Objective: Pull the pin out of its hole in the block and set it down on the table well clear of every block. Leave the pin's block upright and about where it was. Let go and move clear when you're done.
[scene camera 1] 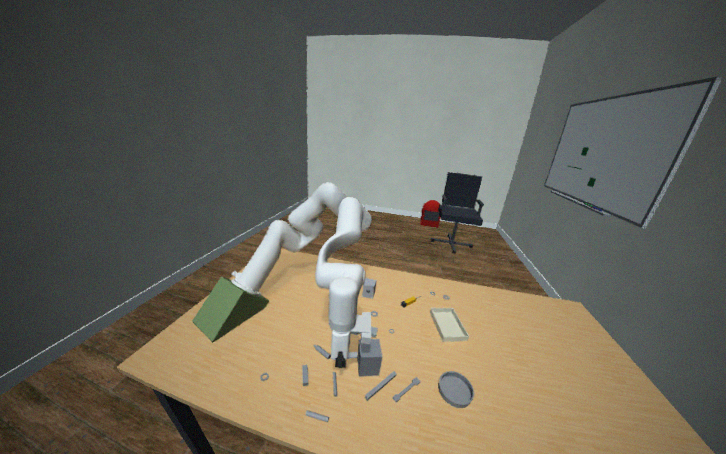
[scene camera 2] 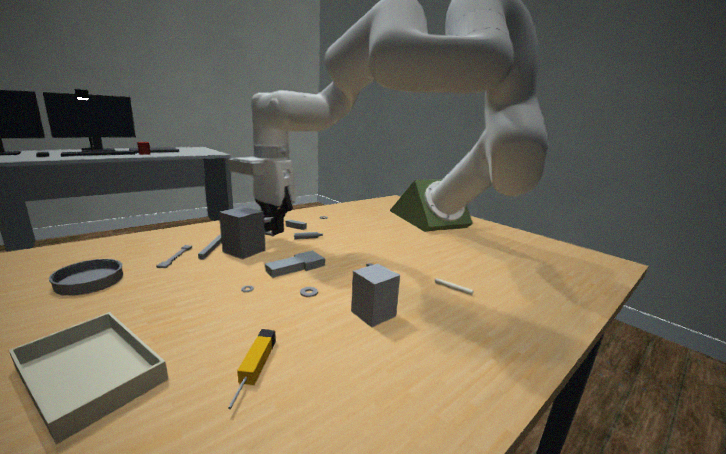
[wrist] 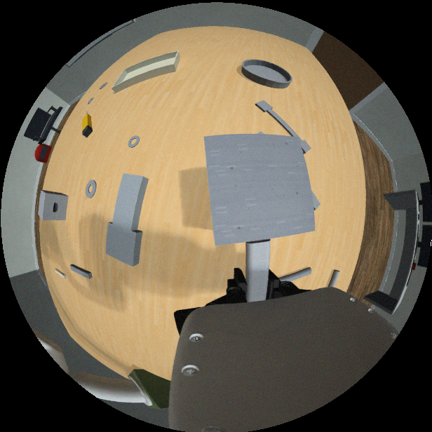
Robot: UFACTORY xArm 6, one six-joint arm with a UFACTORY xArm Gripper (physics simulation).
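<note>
The dark grey block stands upright on the table. The grey pin sticks out level from the block's side that faces the gripper. My gripper is shut on the pin, low over the table and a short way out from that side. A length of pin shows between the fingers and the block. The pin's far end meets the block's side in the wrist view; how much of it sits inside the hole is hidden.
A second block with a hole stands further back. A stepped grey piece lies near the pin's block. Small bars, a wrench-like piece, a round dish and a tray lie around.
</note>
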